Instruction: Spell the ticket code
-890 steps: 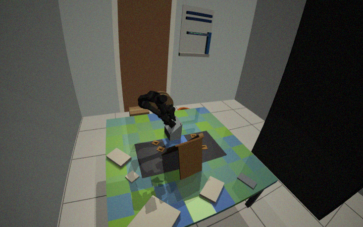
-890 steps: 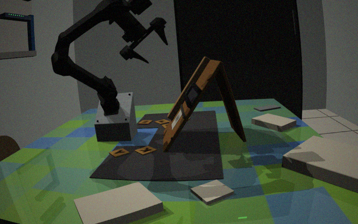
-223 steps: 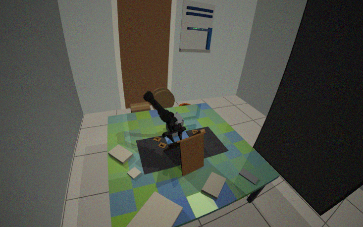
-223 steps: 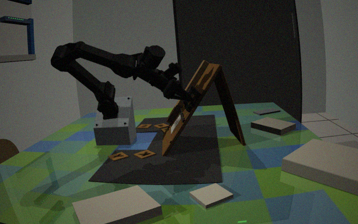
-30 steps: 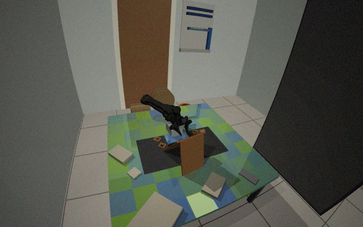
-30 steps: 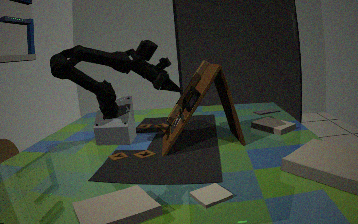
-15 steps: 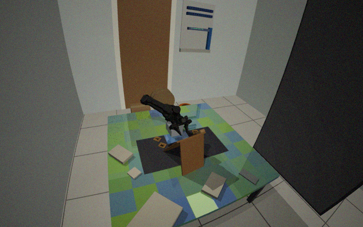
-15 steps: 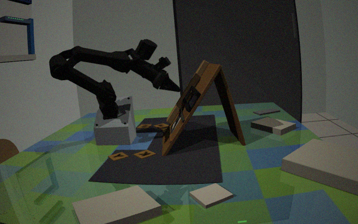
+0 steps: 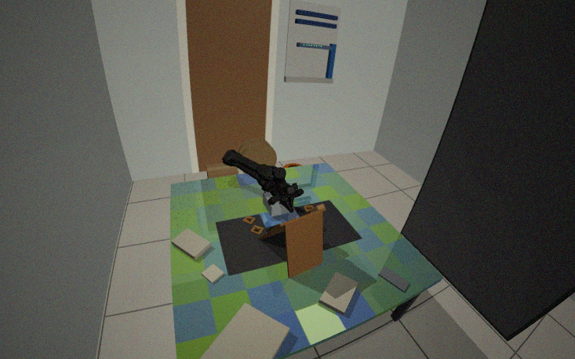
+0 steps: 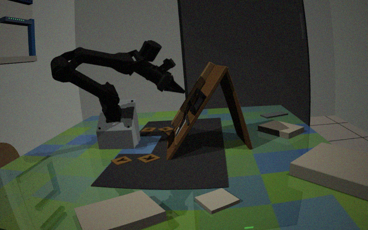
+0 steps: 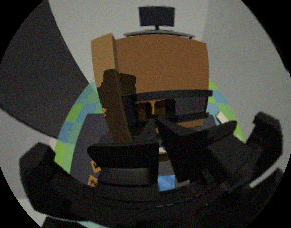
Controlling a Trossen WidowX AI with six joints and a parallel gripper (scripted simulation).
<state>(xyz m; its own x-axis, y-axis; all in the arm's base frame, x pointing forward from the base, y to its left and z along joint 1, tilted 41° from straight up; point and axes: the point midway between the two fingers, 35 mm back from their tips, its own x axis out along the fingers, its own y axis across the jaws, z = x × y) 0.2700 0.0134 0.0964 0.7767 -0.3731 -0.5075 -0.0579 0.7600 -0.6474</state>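
Now: gripper tip 40 mm short of the orange letter tile marked l and 30 mm above it. From my gripper tip the other things lie so: dark mat: 200 mm below, 90 mm behind, 30 mm to the left; then white ticket: 110 mm below, 30 mm to the right, 20 mm behind; then orange letter tile marked f: 230 mm to the left, 190 mm below, 100 mm behind.
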